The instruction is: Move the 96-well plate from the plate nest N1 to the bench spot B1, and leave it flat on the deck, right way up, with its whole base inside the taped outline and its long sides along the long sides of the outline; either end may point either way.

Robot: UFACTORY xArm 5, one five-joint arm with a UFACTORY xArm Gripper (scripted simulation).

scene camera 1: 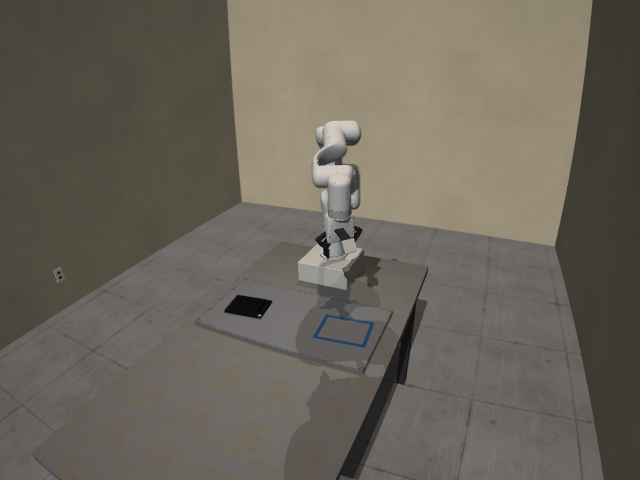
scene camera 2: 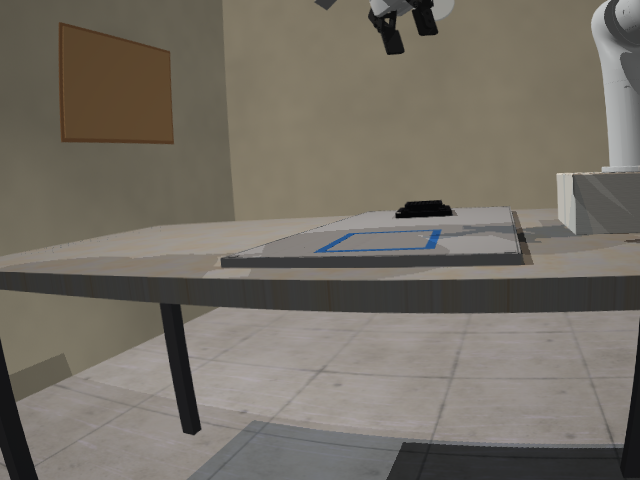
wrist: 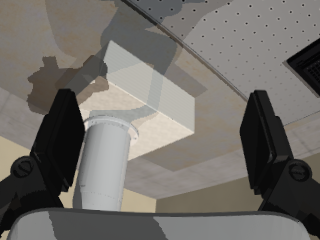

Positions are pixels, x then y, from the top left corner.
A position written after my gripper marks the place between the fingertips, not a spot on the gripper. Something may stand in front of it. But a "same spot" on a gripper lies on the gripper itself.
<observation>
My gripper shows in scene camera 1 (339,253), in scene camera 2 and in the wrist view. The same spot on my gripper: (scene camera 2: 391,38) is (wrist: 256,145).
</observation>
